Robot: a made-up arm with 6 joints.
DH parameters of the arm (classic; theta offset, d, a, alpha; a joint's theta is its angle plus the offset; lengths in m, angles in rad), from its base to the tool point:
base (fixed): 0 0.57 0.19 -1.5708
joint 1: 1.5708 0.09 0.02 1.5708
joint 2: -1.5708 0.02 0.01 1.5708
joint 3: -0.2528 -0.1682 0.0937 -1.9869
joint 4: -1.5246 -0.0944 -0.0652 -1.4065
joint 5: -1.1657 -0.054 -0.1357 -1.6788
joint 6: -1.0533 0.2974 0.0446 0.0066
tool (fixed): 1.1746 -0.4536 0 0
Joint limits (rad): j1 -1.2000..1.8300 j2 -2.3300..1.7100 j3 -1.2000..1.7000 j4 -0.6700..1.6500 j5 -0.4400..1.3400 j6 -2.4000..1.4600
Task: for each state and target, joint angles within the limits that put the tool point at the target. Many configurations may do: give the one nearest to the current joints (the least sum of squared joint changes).
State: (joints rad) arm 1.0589 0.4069 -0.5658 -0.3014 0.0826 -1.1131
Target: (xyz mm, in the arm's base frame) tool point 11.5 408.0 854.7
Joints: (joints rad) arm 1.5886 0.7962 -0.7868 -0.4229 0.1349 -1.3970
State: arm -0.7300 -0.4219 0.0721 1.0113 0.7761 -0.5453
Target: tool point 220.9 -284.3 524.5
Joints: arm -0.8921 -1.3594 0.3196 0.1627 1.1110 -0.6223
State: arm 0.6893 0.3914 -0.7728 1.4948 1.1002 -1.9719
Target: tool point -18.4 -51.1 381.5
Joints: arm 1.3674 -0.3946 -1.2000 0.9889 1.3400 -1.8468
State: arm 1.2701 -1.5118 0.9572 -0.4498 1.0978 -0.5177
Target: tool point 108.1 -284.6 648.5
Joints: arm 1.4704 -1.2697 0.6860 0.3131 0.6722 -0.5104
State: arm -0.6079 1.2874 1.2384 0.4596 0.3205 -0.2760
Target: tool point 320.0 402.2 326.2
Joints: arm -0.6877 1.3402 1.2971 0.2669 0.3273 -0.3149
